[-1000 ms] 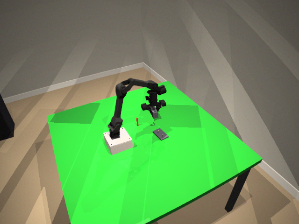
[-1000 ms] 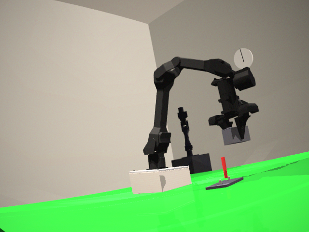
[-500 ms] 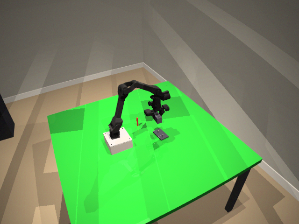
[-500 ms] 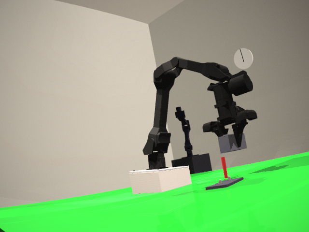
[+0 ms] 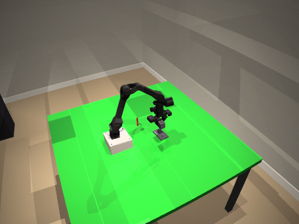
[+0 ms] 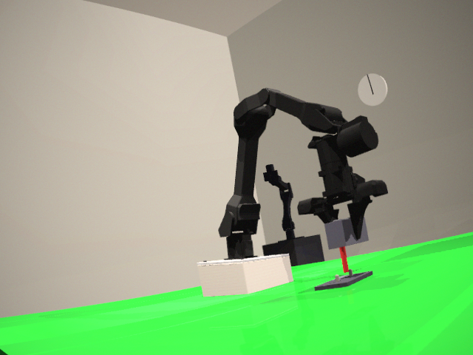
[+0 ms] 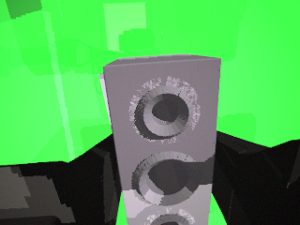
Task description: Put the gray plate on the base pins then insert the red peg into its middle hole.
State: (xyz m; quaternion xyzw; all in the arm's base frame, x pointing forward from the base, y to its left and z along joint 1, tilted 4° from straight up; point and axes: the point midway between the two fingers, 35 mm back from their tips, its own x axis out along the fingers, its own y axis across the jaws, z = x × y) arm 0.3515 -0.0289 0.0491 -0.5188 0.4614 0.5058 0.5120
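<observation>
Now: gripper tip 10 mm past the base, 30 mm to the left of it and 70 mm above it. Round my gripper tip: gray plate 30 mm above; then red peg 120 mm behind, 150 mm to the left, 40 mm below.
</observation>
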